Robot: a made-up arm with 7 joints.
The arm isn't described. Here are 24 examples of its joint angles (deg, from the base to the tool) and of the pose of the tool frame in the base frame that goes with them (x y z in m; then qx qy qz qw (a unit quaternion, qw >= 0)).
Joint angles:
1: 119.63 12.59 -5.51 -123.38 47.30 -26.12 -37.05
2: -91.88 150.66 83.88 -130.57 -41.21 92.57 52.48
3: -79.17 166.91 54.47 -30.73 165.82 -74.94 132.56
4: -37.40 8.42 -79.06 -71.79 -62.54 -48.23 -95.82
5: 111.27 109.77 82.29 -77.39 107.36 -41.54 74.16
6: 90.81 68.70 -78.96 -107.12 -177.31 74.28 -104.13
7: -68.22 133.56 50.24 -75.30 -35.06 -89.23 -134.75
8: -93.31 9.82 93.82 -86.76 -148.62 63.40 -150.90
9: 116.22 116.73 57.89 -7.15 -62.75 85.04 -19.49
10: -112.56 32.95 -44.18 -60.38 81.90 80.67 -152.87
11: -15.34 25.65 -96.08 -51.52 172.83 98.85 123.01
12: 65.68 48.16 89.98 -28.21 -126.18 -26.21 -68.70
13: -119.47 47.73 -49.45 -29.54 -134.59 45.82 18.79
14: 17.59 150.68 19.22 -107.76 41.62 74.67 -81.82
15: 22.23 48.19 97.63 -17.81 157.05 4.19 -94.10
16: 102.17 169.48 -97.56 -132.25 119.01 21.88 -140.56
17: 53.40 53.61 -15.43 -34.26 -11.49 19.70 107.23
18: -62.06 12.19 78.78 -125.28 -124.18 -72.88 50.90
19: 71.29 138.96 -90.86 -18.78 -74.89 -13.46 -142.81
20: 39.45 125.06 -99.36 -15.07 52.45 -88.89 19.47
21: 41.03 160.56 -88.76 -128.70 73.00 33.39 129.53
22: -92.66 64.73 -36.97 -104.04 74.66 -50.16 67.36
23: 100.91 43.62 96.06 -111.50 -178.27 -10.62 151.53
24: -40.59 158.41 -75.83 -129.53 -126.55 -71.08 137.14
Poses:
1: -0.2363 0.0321 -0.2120 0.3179 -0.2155 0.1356 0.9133
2: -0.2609 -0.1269 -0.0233 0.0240 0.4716 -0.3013 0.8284
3: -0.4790 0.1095 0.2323 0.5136 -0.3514 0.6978 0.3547
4: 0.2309 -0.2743 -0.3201 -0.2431 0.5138 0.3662 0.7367
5: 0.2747 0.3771 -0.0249 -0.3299 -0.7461 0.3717 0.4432
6: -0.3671 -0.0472 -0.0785 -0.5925 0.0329 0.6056 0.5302
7: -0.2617 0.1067 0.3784 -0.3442 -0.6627 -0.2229 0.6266
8: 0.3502 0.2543 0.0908 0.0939 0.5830 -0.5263 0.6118
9: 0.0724 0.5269 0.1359 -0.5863 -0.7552 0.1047 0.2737
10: 0.3463 -0.2065 0.3035 -0.3830 0.1691 0.8697 0.2616
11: 0.1027 -0.0213 -0.5092 0.3143 0.8077 0.4968 0.0438
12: -0.3642 0.4047 -0.0279 -0.0844 0.5523 -0.7562 0.3405
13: 0.4026 0.0230 0.3656 -0.9747 0.0830 -0.0125 0.2073
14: 0.3560 0.0317 0.1172 0.6264 0.4091 -0.6360 0.1892
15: -0.1764 0.4481 -0.2643 0.2889 -0.5204 0.7827 0.1819
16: -0.0733 0.2351 0.1420 -0.6233 0.6286 -0.2659 0.3816
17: -0.2671 0.3692 -0.2910 0.5149 -0.0008 0.4749 0.7137
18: 0.1469 0.2625 0.0821 0.6382 -0.6695 -0.2163 0.3127
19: 0.1733 0.4658 0.2335 0.8760 0.1332 -0.0893 0.4549
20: 0.0384 0.4895 0.2471 0.1827 0.0845 -0.5582 0.8049
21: -0.0738 0.2891 0.0049 0.6566 0.0591 0.6552 0.3689
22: 0.2726 -0.0923 0.2613 -0.8058 -0.5026 -0.3111 0.0352
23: -0.0159 0.3260 0.1589 0.7926 0.0841 -0.4086 0.4448
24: 0.1345 0.2595 0.0415 0.4197 0.3826 -0.3941 0.7226
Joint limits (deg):
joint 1: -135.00..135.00
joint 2: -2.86..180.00
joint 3: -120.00..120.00
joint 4: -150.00..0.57
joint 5: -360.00..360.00
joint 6: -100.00..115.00
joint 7: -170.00..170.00
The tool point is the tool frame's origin. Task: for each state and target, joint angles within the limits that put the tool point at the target. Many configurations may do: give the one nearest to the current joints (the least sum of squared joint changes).
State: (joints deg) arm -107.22 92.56 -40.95 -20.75 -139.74 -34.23 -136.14
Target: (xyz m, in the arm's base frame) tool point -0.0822 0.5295 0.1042
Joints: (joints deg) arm -131.00 121.56 -39.88 0.37 -139.74 -34.23 -136.14
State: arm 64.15 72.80 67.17 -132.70 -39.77 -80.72 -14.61
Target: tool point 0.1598 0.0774 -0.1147
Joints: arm 81.87 95.77 42.64 -149.88 -39.77 -80.72 -14.61
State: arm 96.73 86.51 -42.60 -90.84 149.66 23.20 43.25
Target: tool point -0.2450 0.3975 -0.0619
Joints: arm 97.87 110.00 -43.74 -75.84 149.66 23.20 43.25
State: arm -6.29 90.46 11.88 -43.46 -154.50 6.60 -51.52
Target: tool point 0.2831 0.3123 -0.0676
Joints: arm 18.74 79.38 13.44 -92.02 -154.50 6.60 -51.52
